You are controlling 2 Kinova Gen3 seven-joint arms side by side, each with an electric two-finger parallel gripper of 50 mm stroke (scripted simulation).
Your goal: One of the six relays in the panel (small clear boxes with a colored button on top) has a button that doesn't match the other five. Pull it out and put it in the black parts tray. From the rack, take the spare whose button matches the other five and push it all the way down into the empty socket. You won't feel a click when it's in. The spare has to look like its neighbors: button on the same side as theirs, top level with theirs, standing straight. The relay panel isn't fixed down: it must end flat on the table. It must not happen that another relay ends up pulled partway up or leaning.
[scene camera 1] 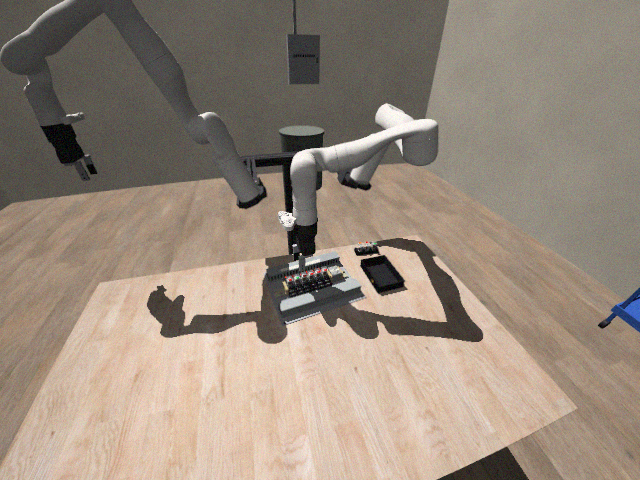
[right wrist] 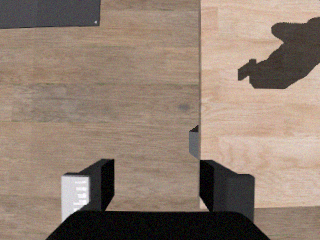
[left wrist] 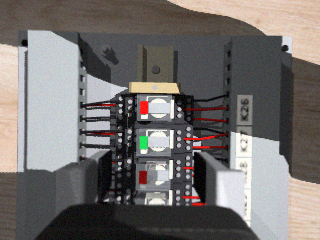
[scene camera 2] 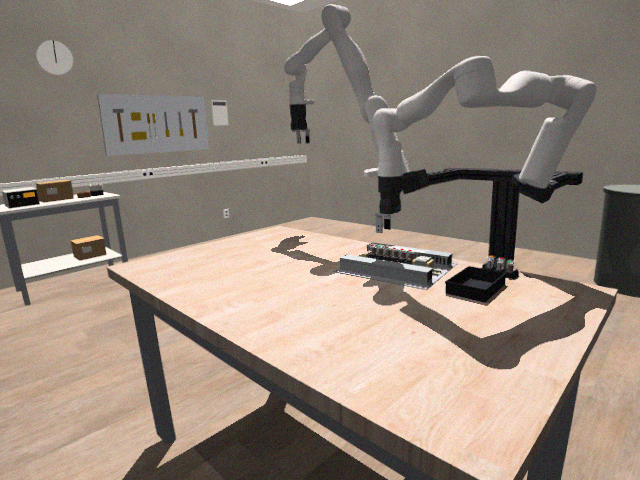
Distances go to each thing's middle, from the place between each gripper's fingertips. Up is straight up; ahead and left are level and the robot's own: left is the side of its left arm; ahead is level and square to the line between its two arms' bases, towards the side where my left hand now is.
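The black parts tray (scene camera 2: 473,276) is 32 cm to the left of my left hand (scene camera 2: 383,230), 5 cm ahead of it and 12 cm below it. Then there's the relay panel (scene camera 1: 313,298), and that's 11 cm below my left hand and 5 cm to the left of it.
Counting from my right hand (scene camera 1: 90,177) instead, the black parts tray is 40 cm ahead, 96 cm to the left and 41 cm below. The relay panel is 35 cm ahead of my right hand, 69 cm to the left of it and 40 cm below it.
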